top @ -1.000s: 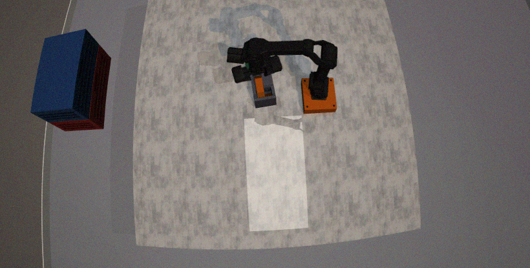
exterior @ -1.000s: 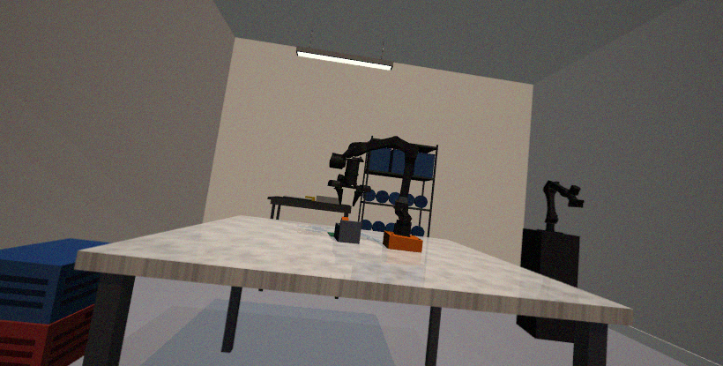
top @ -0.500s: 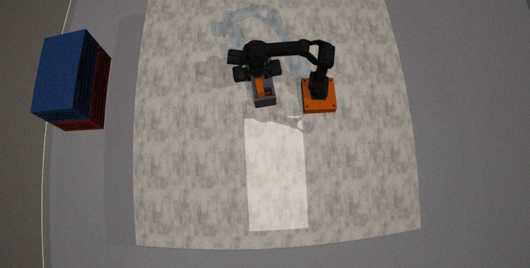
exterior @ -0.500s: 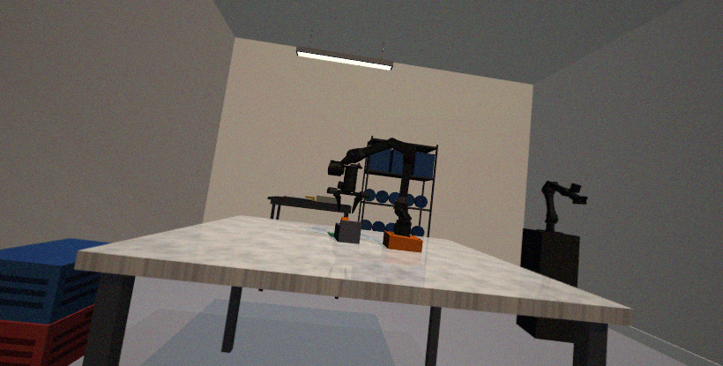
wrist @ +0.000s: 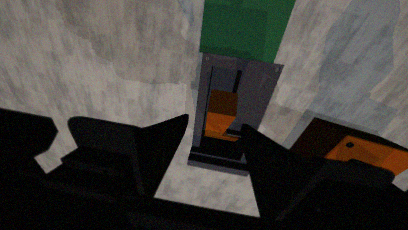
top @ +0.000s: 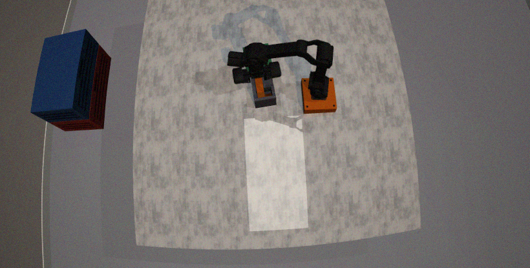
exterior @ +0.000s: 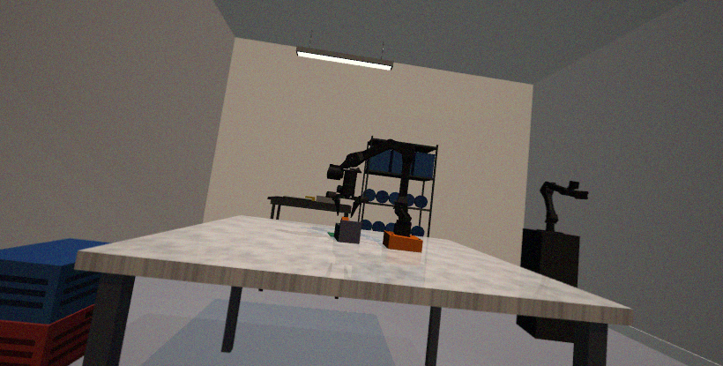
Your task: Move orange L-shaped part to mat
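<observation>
My gripper tip is 6 cm above the orange L-shaped part, 3 cm to the right of it and 3 cm past it. From my gripper tip the other things lie so: green mat 15 cm to the right, 11 cm below, 1 cm ahead.
</observation>
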